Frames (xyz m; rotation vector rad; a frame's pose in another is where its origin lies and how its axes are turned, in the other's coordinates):
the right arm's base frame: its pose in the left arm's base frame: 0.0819 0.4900 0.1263 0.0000 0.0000 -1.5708
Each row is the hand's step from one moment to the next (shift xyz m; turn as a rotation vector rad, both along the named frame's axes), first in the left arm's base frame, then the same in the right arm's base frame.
Working: the left arm's base frame: its pose in the right arm's base frame: 0.4900 -0.0819 -0.1263 0.0000 0.0000 1.5708

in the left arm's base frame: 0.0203 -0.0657 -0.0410 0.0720 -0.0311 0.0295
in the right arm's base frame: 0.0657 0.0203 -0.0410 0.0311 0.0720 0.0295
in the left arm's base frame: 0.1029 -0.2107 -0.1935 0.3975 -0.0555 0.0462
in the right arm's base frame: 0.2107 0.1029 -0.1935 0.0555 0.3975 0.0462
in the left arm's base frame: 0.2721 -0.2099 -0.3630 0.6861 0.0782 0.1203
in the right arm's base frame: 0.2099 0.2721 -0.3630 -0.0782 0.6861 0.1203
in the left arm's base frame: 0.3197 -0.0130 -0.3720 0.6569 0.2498 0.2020
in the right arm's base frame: 0.0130 0.3197 -0.3720 -0.2498 0.6569 0.2020
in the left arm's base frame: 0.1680 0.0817 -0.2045 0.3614 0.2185 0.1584
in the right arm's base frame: -0.0817 0.1680 -0.2045 -0.2185 0.3614 0.1584
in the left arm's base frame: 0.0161 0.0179 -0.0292 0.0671 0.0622 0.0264
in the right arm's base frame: -0.0179 0.0161 -0.0292 -0.0622 0.0671 0.0264
